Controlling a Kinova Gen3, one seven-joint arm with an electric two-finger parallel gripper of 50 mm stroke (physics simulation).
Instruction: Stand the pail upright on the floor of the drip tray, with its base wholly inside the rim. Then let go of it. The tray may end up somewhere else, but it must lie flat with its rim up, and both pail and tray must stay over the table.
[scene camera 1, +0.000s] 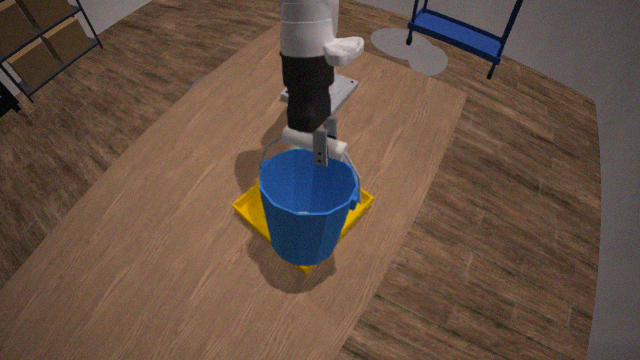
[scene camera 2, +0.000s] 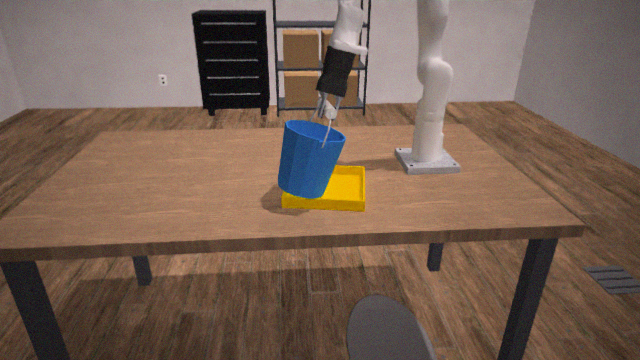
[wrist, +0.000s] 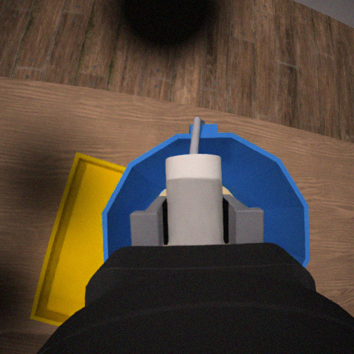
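Seen in the pictures: gripper, fingertip midpoint: (scene camera 1: 325, 158) (scene camera 2: 326, 118); arm's base, origin of the base link: (scene camera 2: 424, 157).
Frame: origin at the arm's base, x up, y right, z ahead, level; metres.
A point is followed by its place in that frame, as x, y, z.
Observation:
The blue pail (scene camera 1: 306, 232) @[0.157, -0.255, 0.483] (scene camera 2: 307, 162) @[0.128, -0.293, 0.435] (wrist: 270, 172) hangs tilted from its raised handle, its base swung to the left in the scene camera 2 view. My gripper (scene camera 1: 325, 142) @[0.226, -0.232, 0.379] (scene camera 2: 328, 110) @[0.226, -0.232, 0.379] (wrist: 194, 212) is shut on the white handle grip (scene camera 1: 296, 136) @[0.259, -0.183, 0.386] (wrist: 194, 197), above the pail's opening. The yellow drip tray (scene camera 1: 253, 209) @[-0.020, -0.067, 0.433] (scene camera 2: 345, 204) @[-0.004, -0.295, 0.330] (wrist: 77, 240) lies flat on the table, rim up. The pail's base overlaps the tray's left part in the scene camera 2 view and hides some of it. Whether they touch cannot be told.
The wooden table (scene camera 1: 165, 215) @[-0.024, 0.131, 0.572] (scene camera 2: 150, 200) @[-0.024, -0.176, 0.885] bears the arm's grey base plate (scene camera 1: 345, 90) @[0.000, -0.074, -0.030] (scene camera 2: 427, 165) @[0.000, -0.070, 0.014], right of the tray in the scene camera 2 view. A small part of something pale (wrist: 227, 191) shows inside the pail. A black drawer cabinet (scene camera 2: 232, 67) stands beyond the table.

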